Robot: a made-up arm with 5 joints.
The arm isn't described. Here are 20 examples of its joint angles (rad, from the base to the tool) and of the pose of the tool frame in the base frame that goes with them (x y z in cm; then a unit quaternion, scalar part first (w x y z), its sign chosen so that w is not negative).
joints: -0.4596 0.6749 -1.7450 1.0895 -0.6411
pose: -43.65 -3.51 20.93 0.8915 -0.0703 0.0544 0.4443
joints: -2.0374 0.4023 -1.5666 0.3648 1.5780
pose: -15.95 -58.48 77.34 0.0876 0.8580 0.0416 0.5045
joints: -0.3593 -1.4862 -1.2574 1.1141 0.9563
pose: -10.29 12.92 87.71 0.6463 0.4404 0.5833 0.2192
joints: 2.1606 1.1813 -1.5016 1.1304 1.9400
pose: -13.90 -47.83 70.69 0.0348 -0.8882 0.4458 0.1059
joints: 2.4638 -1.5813 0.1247 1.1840 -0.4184
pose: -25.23 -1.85 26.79 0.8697 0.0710 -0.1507 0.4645
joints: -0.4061 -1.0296 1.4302 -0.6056 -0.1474
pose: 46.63 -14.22 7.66 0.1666 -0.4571 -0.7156 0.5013
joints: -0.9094 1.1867 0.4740 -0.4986 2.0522
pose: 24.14 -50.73 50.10 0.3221 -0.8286 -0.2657 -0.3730
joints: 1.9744 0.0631 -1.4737 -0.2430 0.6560
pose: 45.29 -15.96 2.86 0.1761 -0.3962 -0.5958 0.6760
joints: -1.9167 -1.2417 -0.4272 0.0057 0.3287
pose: 43.53 6.58 30.98 0.2072 0.3283 0.7366 -0.5538
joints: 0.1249 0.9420 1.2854 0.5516 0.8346
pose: 24.46 24.54 83.12 0.0960 -0.1080 -0.9606 -0.2375
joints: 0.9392 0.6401 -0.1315 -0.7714 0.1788
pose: -44.81 -8.82 52.45 0.7416 0.2529 0.1180 0.6100
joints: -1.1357 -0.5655 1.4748 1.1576 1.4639
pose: -13.53 -49.76 1.37 0.6144 -0.7319 0.0621 0.2879
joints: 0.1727 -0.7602 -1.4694 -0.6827 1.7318
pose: -21.34 2.24 3.43 0.4910 0.0485 -0.5190 0.6980
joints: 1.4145 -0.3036 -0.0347 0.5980 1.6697
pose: -12.16 -61.53 51.64 0.2104 0.0828 0.2253 0.9477
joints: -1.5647 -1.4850 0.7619 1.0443 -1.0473
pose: 36.48 -3.78 34.97 0.4363 -0.3199 -0.8288 0.1427
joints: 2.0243 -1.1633 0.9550 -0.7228 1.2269
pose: -33.25 -40.65 54.44 0.2531 0.6704 -0.3049 0.6274
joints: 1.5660 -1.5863 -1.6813 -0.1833 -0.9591
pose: 14.13 -2.19 89.17 0.4321 0.6475 -0.5333 -0.3310
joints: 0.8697 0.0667 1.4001 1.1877 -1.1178
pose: -22.06 -12.72 72.78 0.3297 -0.5310 0.7185 0.3051
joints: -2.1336 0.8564 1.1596 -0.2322 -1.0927
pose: 25.21 12.81 88.38 0.4286 0.2836 -0.7403 -0.4335
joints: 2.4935 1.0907 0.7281 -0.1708 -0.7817
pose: 40.22 7.38 13.10 0.8464 -0.3155 -0.3133 -0.2930
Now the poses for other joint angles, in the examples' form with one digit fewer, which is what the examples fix.
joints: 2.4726 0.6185 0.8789 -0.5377 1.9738
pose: -14.2 -42.2 28.3 0.376 -0.233 0.032 0.896
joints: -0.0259 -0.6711 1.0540 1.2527 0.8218
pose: 54.4 -50.2 47.6 0.330 -0.648 -0.546 -0.416
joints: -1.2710 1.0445 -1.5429 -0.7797 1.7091
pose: -49.3 -23.0 44.8 0.026 0.692 -0.560 0.454
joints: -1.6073 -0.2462 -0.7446 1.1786 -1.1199
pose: -14.9 2.7 89.7 0.284 -0.164 0.902 0.280
